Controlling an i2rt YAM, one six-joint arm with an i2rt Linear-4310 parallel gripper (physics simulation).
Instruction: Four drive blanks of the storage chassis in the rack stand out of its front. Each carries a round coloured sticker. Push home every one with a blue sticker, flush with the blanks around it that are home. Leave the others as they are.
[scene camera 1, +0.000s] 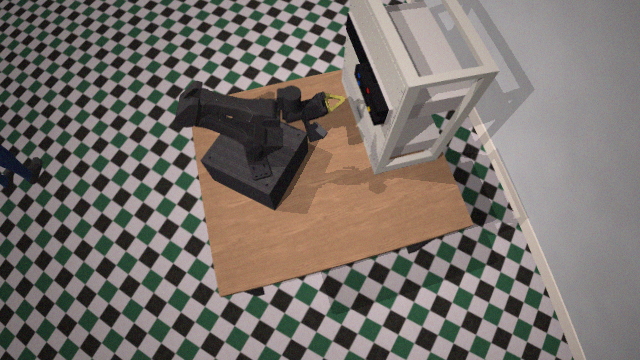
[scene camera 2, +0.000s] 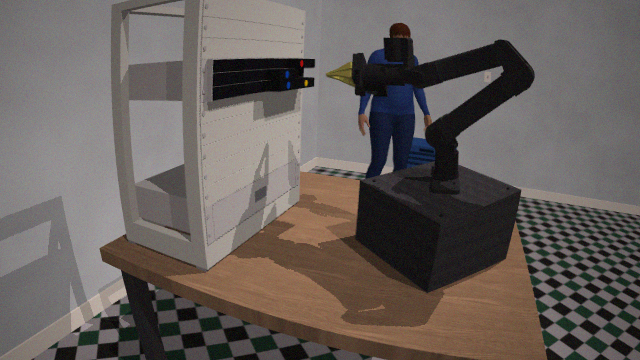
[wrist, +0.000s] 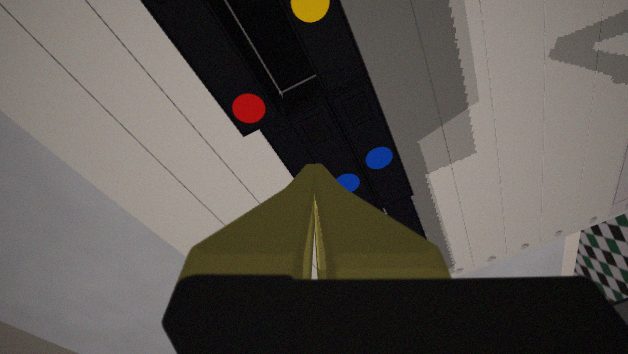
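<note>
The black storage chassis (scene camera 2: 240, 80) sits in the rack (scene camera 1: 382, 55) (scene camera 2: 194, 150) (wrist: 175, 115). Two blanks with blue stickers stand out of its front: the upper one (scene camera 1: 358, 76) (scene camera 2: 287, 74) (wrist: 348, 182) and the lower one (scene camera 1: 358, 83) (scene camera 2: 288, 85) (wrist: 379, 157). My fingers partly cover the upper sticker in the wrist view. A red-stickered blank (scene camera 1: 368, 91) (scene camera 2: 301, 63) (wrist: 249, 108) and a yellow-stickered blank (scene camera 1: 369, 108) (scene camera 2: 306, 83) (wrist: 310, 7) also stand out. My gripper (scene camera 1: 344, 99) (scene camera 2: 327, 75) (wrist: 314, 177) is shut and empty, in front of the chassis and apart from it.
The rack stands on the wooden table (scene camera 1: 325, 235) (scene camera 2: 300, 300), facing the arm's black base block (scene camera 1: 255, 155) (scene camera 2: 435, 225). A person (scene camera 2: 395, 100) stands beyond the table. A pale wall (scene camera 1: 575, 150) is behind the rack.
</note>
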